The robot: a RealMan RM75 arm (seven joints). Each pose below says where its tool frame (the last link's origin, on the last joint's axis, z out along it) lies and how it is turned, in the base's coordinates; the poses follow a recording.
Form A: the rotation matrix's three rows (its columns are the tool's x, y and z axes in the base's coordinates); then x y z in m. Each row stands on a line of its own.
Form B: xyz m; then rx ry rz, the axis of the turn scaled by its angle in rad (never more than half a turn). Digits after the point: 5 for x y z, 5 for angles.
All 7 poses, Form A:
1:
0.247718, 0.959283, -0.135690
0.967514, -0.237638, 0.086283
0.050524, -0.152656, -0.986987
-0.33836, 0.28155, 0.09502
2:
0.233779, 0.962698, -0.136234
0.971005, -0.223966, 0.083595
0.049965, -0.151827, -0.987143
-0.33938, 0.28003, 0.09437
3:
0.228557, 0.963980, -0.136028
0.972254, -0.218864, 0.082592
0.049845, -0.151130, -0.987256
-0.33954, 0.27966, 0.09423
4:
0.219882, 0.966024, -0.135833
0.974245, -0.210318, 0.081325
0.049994, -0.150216, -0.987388
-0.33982, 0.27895, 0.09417
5:
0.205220, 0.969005, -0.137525
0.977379, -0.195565, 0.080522
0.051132, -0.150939, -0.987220
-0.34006, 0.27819, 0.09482
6:
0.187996, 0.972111, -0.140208
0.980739, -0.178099, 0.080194
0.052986, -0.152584, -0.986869
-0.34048, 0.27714, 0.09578
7:
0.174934, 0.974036, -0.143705
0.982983, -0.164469, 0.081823
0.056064, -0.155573, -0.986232
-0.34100, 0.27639, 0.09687
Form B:
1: -0.33836, 0.28155, 0.09502, -2.35710, -1.83698, 0.08120
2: -0.33938, 0.28003, 0.09437, -2.34495, -1.85466, 0.08274
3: -0.33954, 0.27966, 0.09423, -2.34059, -1.86141, 0.08285
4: -0.33982, 0.27895, 0.09417, -2.33297, -1.87235, 0.08283
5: -0.34006, 0.27819, 0.09482, -2.31805, -1.88937, 0.08386
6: -0.34048, 0.27714, 0.09578, -2.29963, -1.90859, 0.08524
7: -0.34100, 0.27639, 0.09687, -2.28358, -1.92163, 0.08606
